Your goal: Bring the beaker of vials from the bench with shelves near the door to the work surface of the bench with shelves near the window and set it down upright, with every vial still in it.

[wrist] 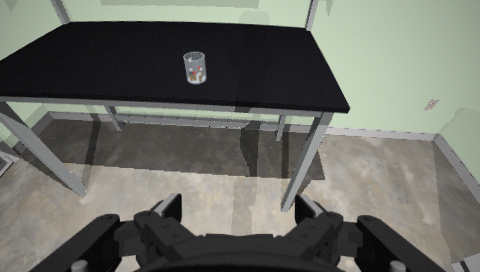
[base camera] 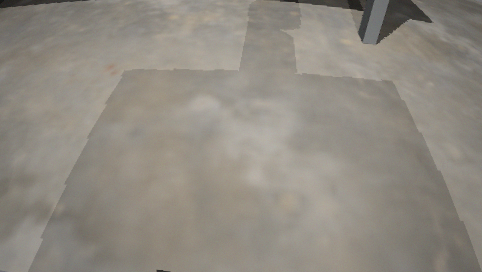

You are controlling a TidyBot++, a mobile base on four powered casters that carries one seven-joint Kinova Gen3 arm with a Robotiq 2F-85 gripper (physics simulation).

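A clear glass beaker (wrist: 195,68) with several small vials, some with red caps, stands upright on the black top of a bench (wrist: 135,47) in the wrist view, nearer the front edge than the back and left of the view's middle. My gripper (wrist: 238,206) is open, with a wide gap between its fingers and nothing in it. It is apart from the beaker, which shows above and beyond the fingers, a little to the left. The beaker does not show in the base camera view. The exact number of vials is too small to tell.
Grey bench legs (wrist: 305,165) (base camera: 374,22) stand ahead on the right; another leg (wrist: 47,152) stands at the left. Shelf uprights (wrist: 311,15) rise from the bench's back corners. A pale green wall (wrist: 390,60) is behind. White-grey objects show at the left edge and lower right corner.
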